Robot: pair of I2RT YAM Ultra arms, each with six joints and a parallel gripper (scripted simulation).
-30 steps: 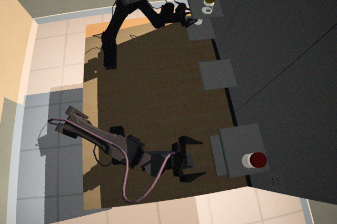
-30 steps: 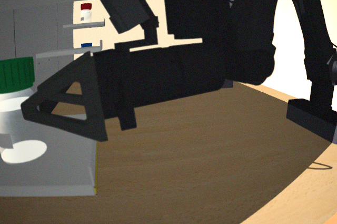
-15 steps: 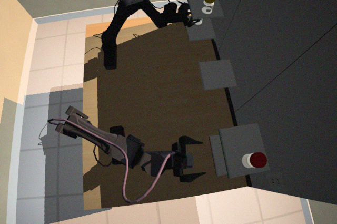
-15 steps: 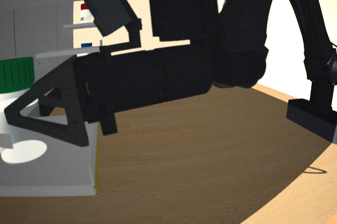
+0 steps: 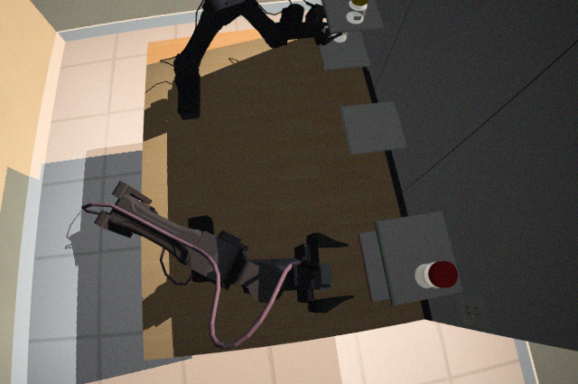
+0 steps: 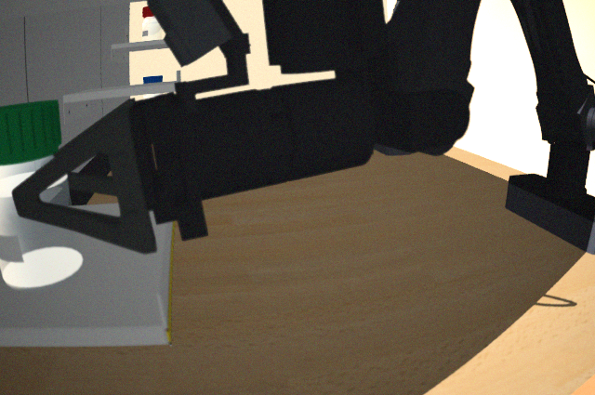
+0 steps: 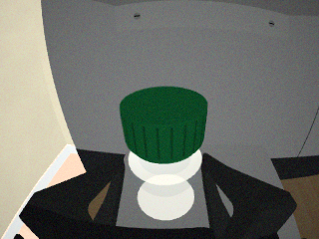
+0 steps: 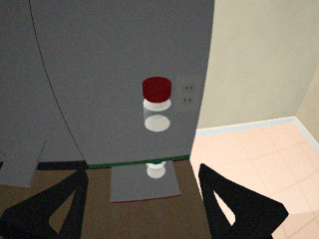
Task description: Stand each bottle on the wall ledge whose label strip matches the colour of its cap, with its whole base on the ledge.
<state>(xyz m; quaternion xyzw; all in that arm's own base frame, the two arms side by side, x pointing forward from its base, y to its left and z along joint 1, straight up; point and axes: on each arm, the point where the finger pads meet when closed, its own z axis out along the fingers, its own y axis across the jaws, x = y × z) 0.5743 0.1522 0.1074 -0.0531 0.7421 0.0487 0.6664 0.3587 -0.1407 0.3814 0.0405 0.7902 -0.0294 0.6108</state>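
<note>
The green-capped bottle is 10 mm ahead of my left hand and 10 mm below it. Round my left hand: yellow strip: 70 mm behind, 40 mm to the right, 60 mm below; then blue strip: 70 mm behind, 40 mm to the right, 130 mm above; then yellow-capped bottle: 10 mm ahead, 100 mm to the right, 180 mm above.
Now: the red-capped bottle 21 cm ahead of my right hand, 9 cm below it and 5 cm to the right of it. Also, from my right hand: green strip (14 cm below, 12 cm ahead); blue-capped bottle (28 cm below, 21 cm ahead, 4 cm to the right); yellow-capped bottle (74 cm to the left, 24 cm ahead, 9 cm below).
</note>
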